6 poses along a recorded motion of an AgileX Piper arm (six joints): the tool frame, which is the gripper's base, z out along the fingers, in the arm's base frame.
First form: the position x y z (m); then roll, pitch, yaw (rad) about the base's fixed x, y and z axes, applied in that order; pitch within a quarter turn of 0, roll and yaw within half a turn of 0.
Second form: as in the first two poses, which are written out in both.
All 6 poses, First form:
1: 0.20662, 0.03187, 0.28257, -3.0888, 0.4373, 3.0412
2: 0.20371, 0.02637, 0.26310, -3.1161, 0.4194, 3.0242
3: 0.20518, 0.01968, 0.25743, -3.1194, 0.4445, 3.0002
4: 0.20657, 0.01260, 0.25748, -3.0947, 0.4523, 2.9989
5: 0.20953, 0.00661, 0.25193, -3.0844, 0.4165, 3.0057
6: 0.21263, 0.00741, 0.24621, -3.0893, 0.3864, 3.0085
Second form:
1: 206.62, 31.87, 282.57, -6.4, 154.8, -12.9
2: 203.71, 26.37, 263.10, -3.3, 155.9, -10.3
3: 205.18, 19.68, 257.43, -2.7, 154.5, -11.1
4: 206.57, 12.60, 257.48, -5.5, 154.0, -14.3
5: 209.53, 6.61, 251.93, -7.4, 155.9, -15.8
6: 212.63, 7.41, 246.21, -7.3, 157.7, -15.5
